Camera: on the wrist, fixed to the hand. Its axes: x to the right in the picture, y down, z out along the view.
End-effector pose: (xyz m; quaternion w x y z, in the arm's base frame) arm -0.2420 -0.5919 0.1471 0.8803 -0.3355 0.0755 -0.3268
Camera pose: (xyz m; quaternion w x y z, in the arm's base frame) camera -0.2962 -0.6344 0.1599 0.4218 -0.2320 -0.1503 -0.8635
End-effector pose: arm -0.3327 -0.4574 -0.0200 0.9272 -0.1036 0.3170 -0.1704
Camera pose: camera -0.3786 -0.5103 -0.0191 0.5396 -0.2371 0.1940 -0.7842
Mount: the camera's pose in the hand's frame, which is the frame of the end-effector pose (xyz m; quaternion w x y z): -0.0143 -0.0605 -0.0323 0.7200 0.0516 0.0497 -0.6902
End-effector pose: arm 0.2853 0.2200 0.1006 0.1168 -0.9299 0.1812 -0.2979
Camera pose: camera 0.2714 0.2772 0.1386 0.0825 0.7738 0.5210 0.3507
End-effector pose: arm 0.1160 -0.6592 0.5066 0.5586 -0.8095 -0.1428 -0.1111
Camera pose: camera 0.0805 -0.6707 0.5659 0.3744 -0.4499 -0.6395 -0.4984
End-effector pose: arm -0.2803 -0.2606 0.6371 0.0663 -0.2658 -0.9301 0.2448
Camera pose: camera -0.2879 -0.2993 0.6950 0.2766 0.4418 -0.8372 0.1653
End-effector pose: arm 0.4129 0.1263 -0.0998 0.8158 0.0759 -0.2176 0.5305
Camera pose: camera 0.4712 0.1001 -0.1284 0.9604 0.2206 -0.0364 -0.1661
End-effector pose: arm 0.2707 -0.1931 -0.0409 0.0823 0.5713 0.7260 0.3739
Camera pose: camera 0.2114 -0.2244 -0.0610 0.2518 -0.1041 0.9404 0.2033
